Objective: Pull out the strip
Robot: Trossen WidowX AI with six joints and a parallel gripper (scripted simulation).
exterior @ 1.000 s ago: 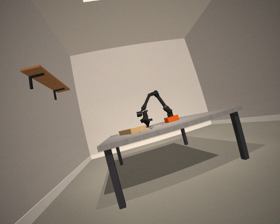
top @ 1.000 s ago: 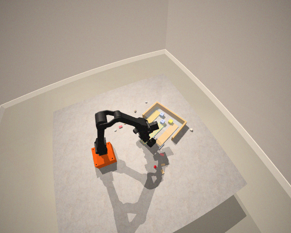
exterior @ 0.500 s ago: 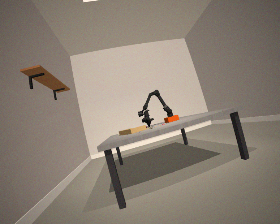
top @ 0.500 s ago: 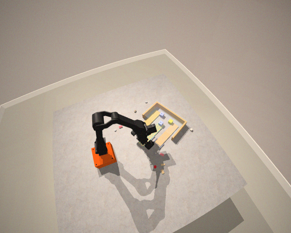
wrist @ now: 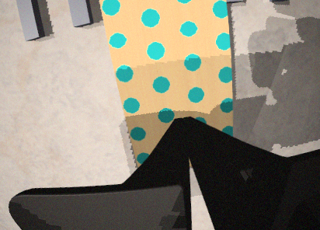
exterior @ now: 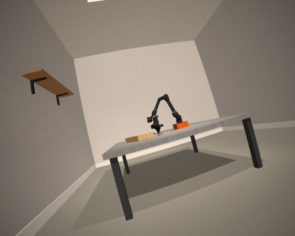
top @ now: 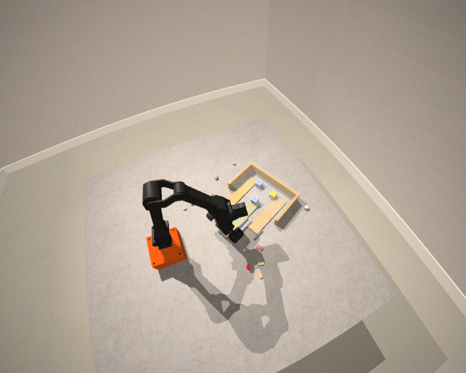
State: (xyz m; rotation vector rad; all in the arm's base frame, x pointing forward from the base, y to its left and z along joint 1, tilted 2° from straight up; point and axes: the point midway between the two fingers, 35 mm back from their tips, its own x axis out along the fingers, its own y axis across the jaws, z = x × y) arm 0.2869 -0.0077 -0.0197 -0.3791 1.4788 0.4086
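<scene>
The teal-dotted strip is 9 cm ahead of my gripper tip and 5 cm to the left of it. Round my gripper tip: white block (42 cm ahead, 1 cm to the right).
</scene>
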